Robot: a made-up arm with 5 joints.
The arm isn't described. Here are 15 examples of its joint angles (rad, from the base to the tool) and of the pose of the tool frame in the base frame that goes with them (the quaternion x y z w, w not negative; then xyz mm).
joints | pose
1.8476 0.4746 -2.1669 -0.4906 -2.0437 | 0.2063 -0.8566 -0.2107 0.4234 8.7 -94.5 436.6
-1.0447 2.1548 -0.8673 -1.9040 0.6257 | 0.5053 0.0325 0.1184 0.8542 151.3 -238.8 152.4
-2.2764 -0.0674 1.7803 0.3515 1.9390 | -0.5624 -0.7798 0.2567 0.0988 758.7 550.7 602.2
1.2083 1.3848 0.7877 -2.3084 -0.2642 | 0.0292 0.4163 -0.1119 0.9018 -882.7 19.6 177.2
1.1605 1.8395 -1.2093 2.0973 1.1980 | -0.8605 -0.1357 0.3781 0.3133 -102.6 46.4 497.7
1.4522 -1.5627 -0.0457 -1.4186 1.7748 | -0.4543 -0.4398 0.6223 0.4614 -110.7 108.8 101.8
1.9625 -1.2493 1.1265 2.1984 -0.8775 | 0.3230 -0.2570 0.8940 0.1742 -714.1 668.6 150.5
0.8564 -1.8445 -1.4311 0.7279 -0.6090 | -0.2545 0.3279 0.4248 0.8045 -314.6 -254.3 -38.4
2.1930 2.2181 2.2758 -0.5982 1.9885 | 0.6681 -0.0197 0.3087 0.6767 -503.6 951.1 440.0
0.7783 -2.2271 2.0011 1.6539 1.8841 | 0.0152 -0.5953 -0.7502 0.2874 -636.7 -646.2 177.9
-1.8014 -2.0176 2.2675 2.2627 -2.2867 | -0.8906 -0.0404 -0.4376 0.1169 407.3 -155.4 615.6
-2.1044 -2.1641 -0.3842 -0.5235 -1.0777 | 0.7623 -0.1759 -0.4093 0.4695 715.5 312.3 1.7
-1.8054 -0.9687 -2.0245 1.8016 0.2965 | -0.0182 0.1204 -0.9247 0.3607 241.1 -119.1 -93.4
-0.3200 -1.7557 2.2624 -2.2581 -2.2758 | 0.5309 0.0428 0.5536 0.6402 -261.3 -355.2 -36.6
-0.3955 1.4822 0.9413 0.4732 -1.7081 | 0.0153 -0.6606 -0.2821 0.6955 220.5 -1054.7 366.5
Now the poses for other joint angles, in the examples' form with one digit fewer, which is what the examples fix.
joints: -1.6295 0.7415 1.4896 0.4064 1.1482
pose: -0.814 -0.464 -0.327 0.120 589 -239 698
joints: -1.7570 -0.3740 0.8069 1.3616 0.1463
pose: 0.551 -0.051 0.437 0.709 622 315 287
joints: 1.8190 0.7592 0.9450 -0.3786 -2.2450
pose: -0.614 0.310 -0.600 0.409 -1007 333 622
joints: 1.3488 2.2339 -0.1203 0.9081 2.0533
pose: -0.362 -0.413 0.627 0.553 -176 459 92
